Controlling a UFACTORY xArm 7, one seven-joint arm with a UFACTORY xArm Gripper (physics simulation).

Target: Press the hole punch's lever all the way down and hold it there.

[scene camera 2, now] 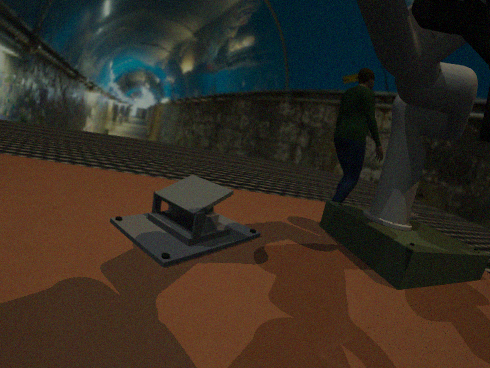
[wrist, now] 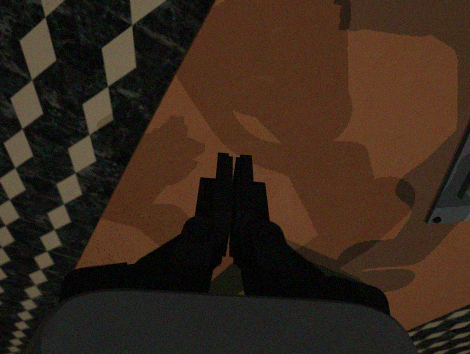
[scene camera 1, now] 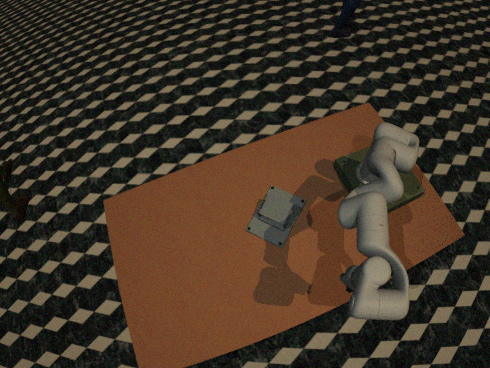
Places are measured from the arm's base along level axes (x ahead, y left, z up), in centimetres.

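Pixels of known places: gripper, fingertip midpoint: (wrist: 231, 176) (scene camera 1: 350, 288); arm's base, link origin: (scene camera 2: 386, 221) (scene camera 1: 369, 174).
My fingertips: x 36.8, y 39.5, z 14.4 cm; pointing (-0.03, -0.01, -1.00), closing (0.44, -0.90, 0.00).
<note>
Ahead of a thing's pixels: the offset from my fingertips to its top centre. "*": to the spot under its first point. Level surfaces: height alone.
The hole punch @[* dx +7.9, dy -41.5, dz -13.8 cm] (scene camera 1: 276, 209) (scene camera 2: 194, 194) is grey, on a flat rectangular base plate with dark holes at its corners. In the scene camera 2 view its broad lever plate stands raised and tilted above the base, with open space under it. In the wrist view a corner of the punch @[* dx -2.8, dy -43.8, dz -20.5 cm] (wrist: 452, 212) shows at the right edge. My gripper (wrist: 231, 176) is shut and empty, pointing down over the table top. In the scene camera 1 view its dark fingers (scene camera 1: 345, 279) show small beside the arm's wrist, well to the right of the punch and apart from it.
The orange table top @[dz -21.4 cm] (scene camera 1: 185, 270) (scene camera 2: 45, 200) lies under the punch. The white arm (scene camera 1: 372, 225) (scene camera 2: 395, 175) stands on a dark green base block (scene camera 1: 350, 167) (scene camera 2: 370, 245) to the right of the punch. A person (scene camera 2: 354, 120) stands behind the table. Arm shadows fall across the table top.
</note>
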